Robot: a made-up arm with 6 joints.
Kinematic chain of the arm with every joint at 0, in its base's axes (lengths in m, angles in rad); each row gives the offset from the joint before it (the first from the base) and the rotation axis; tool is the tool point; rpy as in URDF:
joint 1: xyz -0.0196 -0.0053 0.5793 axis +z
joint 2: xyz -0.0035 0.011 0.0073 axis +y
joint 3: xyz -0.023 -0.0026 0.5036 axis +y
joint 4: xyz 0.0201 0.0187 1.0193 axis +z
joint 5: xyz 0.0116 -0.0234 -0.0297 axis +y
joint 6: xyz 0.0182 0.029 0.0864 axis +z
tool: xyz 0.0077 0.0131 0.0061 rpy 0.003 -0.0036 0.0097
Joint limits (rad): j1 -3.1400..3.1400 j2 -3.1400..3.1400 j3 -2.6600..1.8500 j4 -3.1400..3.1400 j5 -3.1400..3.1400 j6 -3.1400..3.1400
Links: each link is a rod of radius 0.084 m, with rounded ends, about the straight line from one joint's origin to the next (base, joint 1, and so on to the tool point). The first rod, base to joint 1, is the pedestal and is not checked.
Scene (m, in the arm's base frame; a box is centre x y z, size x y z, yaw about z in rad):
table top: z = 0
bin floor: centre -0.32 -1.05 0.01 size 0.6 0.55 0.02 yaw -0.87
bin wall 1: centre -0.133 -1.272 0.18 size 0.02 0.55 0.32 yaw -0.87
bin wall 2: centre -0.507 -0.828 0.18 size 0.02 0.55 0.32 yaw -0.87
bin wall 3: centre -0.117 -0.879 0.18 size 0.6 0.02 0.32 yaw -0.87
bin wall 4: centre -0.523 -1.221 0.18 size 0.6 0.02 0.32 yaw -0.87
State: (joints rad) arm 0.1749 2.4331 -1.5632 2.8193 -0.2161 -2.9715
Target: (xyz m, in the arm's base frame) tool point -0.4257 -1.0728 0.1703
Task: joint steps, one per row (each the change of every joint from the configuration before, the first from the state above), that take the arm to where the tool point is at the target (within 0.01 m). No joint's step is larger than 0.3 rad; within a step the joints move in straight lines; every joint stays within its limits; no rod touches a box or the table.
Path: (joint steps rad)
1: -0.1923 -0.1808 0.2750 -0.0074 -0.0861 -0.0135
2: -0.1923 -0.1809 0.2750 -0.0075 -0.0861 -0.0134
3: -0.1923 -0.1808 0.2750 -0.0074 -0.0861 -0.0135
4: -0.1923 -0.1809 0.2750 -0.0074 -0.0861 -0.0135
5: -0.1923 -0.1808 0.2750 -0.0075 -0.0861 -0.0134
6: -0.1923 -0.1809 0.2750 -0.0074 -0.0861 -0.0135
7: -0.1923 -0.1808 0.2750 -0.0074 -0.0861 -0.0135
8: -0.1923 -0.1809 0.2750 -0.0075 -0.0861 -0.0134
9: -0.1923 -0.1808 0.2751 -0.0074 -0.0861 -0.0135
10: -0.1923 -0.1809 0.2750 -0.0074 -0.0861 -0.0135
11: -0.1923 -0.1808 0.2750 -0.0074 -0.0862 -0.0134
12: -0.0010 0.2501 -0.0710 -0.0002 0.0523 0.0078
13: -0.0010 0.2501 -0.0709 -0.0001 0.0522 0.0078

